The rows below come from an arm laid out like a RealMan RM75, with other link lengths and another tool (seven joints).
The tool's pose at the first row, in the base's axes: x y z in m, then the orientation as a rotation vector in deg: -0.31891, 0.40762, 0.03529, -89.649, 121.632, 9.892
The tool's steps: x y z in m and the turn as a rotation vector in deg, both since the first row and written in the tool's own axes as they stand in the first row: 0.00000, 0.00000, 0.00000, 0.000, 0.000, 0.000; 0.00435, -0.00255, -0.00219, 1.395, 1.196, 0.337; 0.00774, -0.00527, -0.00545, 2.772, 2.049, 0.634; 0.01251, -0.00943, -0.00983, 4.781, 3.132, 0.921; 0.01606, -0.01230, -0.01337, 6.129, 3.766, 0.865; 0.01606, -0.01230, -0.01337, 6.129, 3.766, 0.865; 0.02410, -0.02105, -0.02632, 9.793, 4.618, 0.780; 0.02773, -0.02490, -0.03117, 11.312, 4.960, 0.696; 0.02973, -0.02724, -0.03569, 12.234, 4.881, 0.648
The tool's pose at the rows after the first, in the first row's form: -0.31891, 0.40762, 0.03529, -89.649, 121.632, 9.892; -0.31819, 0.40218, 0.03568, -88.976, 122.489, 7.593; -0.31744, 0.39711, 0.03747, -88.201, 123.032, 5.558; -0.31601, 0.38994, 0.03987, -87.136, 123.546, 2.665; -0.31524, 0.38457, 0.04186, -86.631, 123.596, 0.716; -0.31524, 0.38457, 0.04186, -86.631, 123.596, 0.716; -0.31295, 0.36978, 0.05107, -84.822, 123.067, -3.845; -0.31170, 0.36351, 0.05434, -84.101, 122.770, -5.726; -0.31138, 0.35928, 0.05779, -83.558, 122.380, -6.634
